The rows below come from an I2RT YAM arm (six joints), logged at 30 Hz.
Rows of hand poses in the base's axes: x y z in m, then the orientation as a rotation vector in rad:
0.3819, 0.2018, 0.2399, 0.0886, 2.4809, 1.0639
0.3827, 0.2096, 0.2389, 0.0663, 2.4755, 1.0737
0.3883, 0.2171, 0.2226, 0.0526, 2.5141, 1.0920
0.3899, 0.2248, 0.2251, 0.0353, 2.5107, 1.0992
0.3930, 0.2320, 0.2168, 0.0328, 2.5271, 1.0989
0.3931, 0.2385, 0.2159, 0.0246, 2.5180, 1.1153
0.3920, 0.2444, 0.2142, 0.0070, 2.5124, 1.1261
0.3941, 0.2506, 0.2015, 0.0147, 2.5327, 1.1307
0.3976, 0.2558, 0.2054, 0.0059, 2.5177, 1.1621
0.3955, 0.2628, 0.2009, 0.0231, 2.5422, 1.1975
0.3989, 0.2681, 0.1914, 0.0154, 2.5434, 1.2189
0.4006, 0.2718, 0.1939, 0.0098, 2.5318, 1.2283
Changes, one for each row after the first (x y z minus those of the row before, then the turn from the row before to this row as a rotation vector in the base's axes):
0.0008, 0.0078, -0.0010, 0.0043, -0.0086, 0.0153
0.0056, 0.0075, -0.0163, -0.0003, 0.0347, 0.0265
0.0016, 0.0077, 0.0025, 0.0031, -0.0058, 0.0119
0.0031, 0.0072, -0.0083, -0.0050, 0.0133, 0.0068
0.0001, 0.0065, -0.0009, 0.0119, -0.0051, 0.0068
-0.0011, 0.0059, -0.0017, 0.0061, -0.0065, 0.0124
0.0021, 0.0062, -0.0127, -0.0018, 0.0211, 0.0030
0.0035, 0.0052, 0.0039, 0.0231, -0.0051, 0.0094
-0.0021, 0.0070, -0.0045, 0.0174, 0.0375, 0.0074
0.0034, 0.0053, -0.0095, 0.0122, 0.0059, 0.0111
0.0017, 0.0037, 0.0025, 0.0087, -0.0081, 0.0021

